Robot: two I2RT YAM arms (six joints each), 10 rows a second.
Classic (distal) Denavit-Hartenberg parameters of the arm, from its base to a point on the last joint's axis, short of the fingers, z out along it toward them. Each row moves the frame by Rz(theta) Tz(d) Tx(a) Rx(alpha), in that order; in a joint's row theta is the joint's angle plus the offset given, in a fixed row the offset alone. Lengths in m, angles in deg.
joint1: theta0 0, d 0.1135, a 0.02, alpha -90
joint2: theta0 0, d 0, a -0.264, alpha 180
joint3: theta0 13.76, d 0, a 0.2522, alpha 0
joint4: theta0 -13.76, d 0, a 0.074, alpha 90
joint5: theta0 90, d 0, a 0, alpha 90
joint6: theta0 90, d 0.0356, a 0, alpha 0
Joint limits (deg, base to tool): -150..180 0..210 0..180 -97..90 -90..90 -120..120
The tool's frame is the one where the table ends.
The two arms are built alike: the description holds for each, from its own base.
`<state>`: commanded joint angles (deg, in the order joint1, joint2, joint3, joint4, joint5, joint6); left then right.
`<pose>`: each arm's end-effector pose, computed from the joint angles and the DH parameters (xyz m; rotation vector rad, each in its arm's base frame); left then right.
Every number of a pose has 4 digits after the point. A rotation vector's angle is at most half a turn.
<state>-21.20 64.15 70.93 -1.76 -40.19 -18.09 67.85 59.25 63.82 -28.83 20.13 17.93</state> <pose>0.2338 -0.0660 0.4484 -0.5197 1.4113 -0.0314 0.0952 0.2013 0.3756 -0.6384 1.9171 0.6218</pose>
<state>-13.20 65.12 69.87 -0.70 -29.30 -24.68 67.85 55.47 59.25 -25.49 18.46 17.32</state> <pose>0.2502 -0.0408 0.4405 -0.5516 1.4066 -0.1471 0.0900 0.1911 0.3671 -0.6469 1.8814 0.6709</pose>
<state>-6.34 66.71 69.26 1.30 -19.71 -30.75 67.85 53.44 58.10 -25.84 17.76 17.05</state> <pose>0.2646 -0.0173 0.4340 -0.5847 1.3956 -0.2610 0.0865 0.1836 0.3663 -0.6556 1.8729 0.6847</pose>
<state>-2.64 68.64 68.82 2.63 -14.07 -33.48 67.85 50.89 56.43 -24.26 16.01 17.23</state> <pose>0.2771 -0.0041 0.4254 -0.5936 1.4118 -0.3163 0.0822 0.1760 0.3670 -0.6542 1.8420 0.7413</pose>
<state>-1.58 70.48 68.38 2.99 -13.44 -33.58 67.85 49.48 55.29 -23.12 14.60 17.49</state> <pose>0.2875 0.0003 0.4150 -0.6065 1.4411 -0.3019 0.0798 0.1723 0.3664 -0.6568 1.8248 0.7810</pose>
